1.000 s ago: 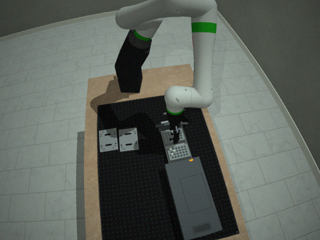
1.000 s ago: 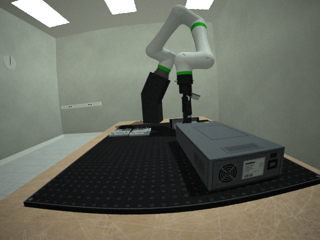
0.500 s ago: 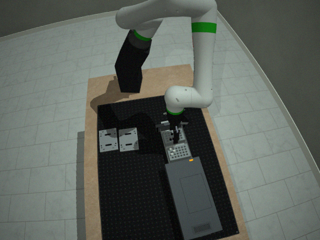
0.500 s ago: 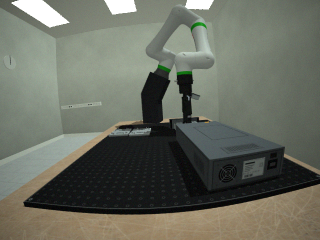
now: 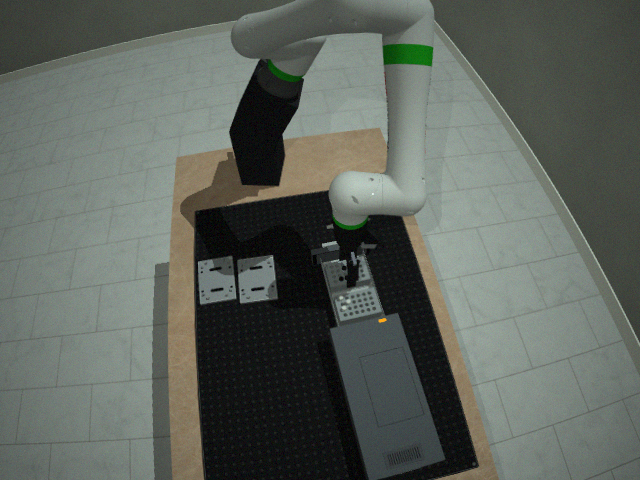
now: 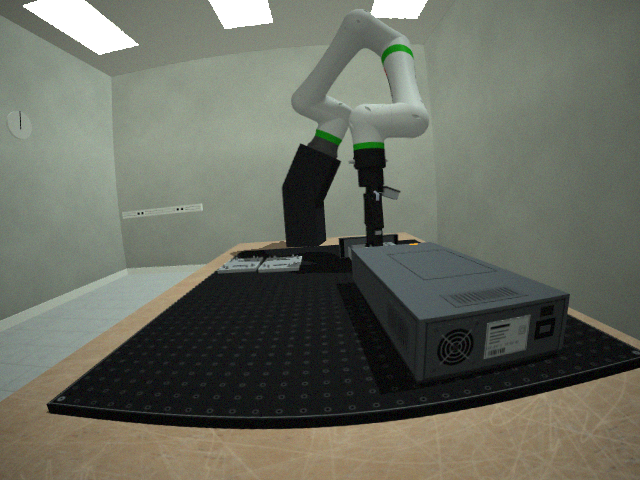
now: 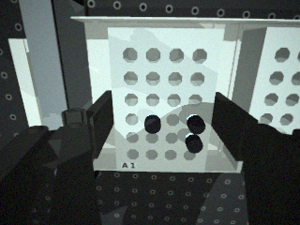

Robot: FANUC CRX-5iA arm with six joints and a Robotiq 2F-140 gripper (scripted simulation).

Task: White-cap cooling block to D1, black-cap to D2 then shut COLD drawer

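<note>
The grey cooling block is 3 cm below my hand. Also, from my hand: deck slot D1: 29 cm to the right, 6 cm below, 5 cm behind; drawer: 4 cm ahead, 3 cm below; cooler COLD: 22 cm ahead, 2 cm below, 1 cm to the left.
</note>
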